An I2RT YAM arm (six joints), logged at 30 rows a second.
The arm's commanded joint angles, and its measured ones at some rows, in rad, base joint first. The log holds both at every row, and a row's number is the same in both.
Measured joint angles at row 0:
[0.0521 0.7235 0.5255 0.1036 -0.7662 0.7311]
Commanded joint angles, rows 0 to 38:
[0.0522 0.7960 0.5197 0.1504 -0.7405 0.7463]
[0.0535 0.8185 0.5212 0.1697 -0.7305 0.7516]
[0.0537 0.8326 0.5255 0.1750 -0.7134 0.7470]
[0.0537 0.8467 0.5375 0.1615 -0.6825 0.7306]
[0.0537 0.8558 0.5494 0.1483 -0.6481 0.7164]
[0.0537 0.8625 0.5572 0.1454 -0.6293 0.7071]
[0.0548 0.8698 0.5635 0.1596 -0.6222 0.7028]
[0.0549 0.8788 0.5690 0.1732 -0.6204 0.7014]
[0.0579 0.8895 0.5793 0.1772 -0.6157 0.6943]
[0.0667 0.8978 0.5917 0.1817 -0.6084 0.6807]
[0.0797 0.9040 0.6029 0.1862 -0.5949 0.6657]
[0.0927 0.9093 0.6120 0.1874 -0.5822 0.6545]
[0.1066 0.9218 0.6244 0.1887 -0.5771 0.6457]
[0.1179 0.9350 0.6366 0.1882 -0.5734 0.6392]
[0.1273 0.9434 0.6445 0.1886 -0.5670 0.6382]
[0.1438 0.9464 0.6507 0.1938 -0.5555 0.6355]
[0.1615 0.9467 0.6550 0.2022 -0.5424 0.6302]
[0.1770 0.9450 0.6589 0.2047 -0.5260 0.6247]
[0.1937 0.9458 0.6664 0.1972 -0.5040 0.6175]
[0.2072 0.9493 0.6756 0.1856 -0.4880 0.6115]
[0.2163 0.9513 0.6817 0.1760 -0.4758 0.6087]
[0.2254 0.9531 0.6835 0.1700 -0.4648 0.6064]
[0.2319 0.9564 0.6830 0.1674 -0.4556 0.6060]
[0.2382 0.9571 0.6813 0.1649 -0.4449 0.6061]
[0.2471 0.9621 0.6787 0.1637 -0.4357 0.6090]
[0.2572 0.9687 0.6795 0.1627 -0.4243 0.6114]
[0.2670 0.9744 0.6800 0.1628 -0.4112 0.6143]
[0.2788 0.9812 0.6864 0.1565 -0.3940 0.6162]
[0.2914 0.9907 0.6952 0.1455 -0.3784 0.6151]
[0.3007 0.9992 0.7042 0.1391 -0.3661 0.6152]
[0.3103 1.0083 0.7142 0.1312 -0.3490 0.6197]
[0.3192 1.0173 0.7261 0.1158 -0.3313 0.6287]
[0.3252 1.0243 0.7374 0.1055 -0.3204 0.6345]
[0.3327 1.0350 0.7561 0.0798 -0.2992 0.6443]
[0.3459 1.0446 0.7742 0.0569 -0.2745 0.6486]
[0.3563 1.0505 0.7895 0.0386 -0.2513 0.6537]
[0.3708 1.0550 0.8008 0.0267 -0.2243 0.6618]
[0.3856 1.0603 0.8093 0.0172 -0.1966 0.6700]
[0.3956 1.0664 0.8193 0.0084 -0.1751 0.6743]
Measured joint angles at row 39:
[0.3752 1.0542 0.7963 0.0494 -0.2646 0.6514]
